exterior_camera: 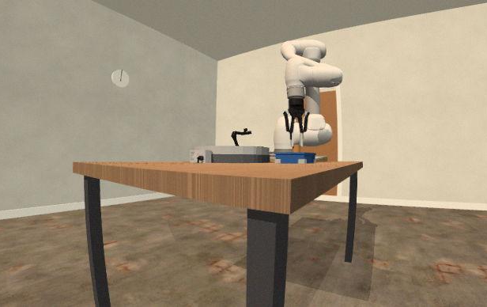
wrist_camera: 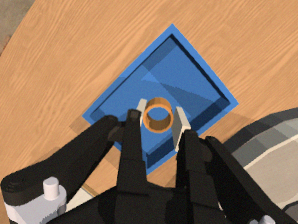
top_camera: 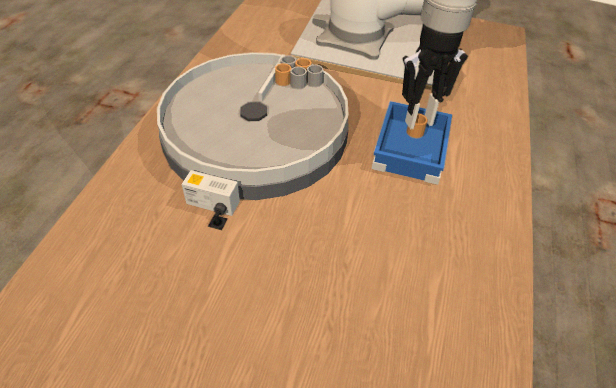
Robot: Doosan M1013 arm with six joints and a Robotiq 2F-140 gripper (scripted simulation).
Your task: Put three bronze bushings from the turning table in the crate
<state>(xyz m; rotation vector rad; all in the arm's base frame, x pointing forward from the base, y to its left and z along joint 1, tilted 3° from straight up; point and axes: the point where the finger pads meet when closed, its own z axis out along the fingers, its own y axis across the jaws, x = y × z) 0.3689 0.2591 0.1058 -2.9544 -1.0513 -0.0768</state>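
Right now the crate is 9 cm below my hand. Round my hand: round grey turning table (8 cm ahead, 35 cm to the right, 6 cm below).
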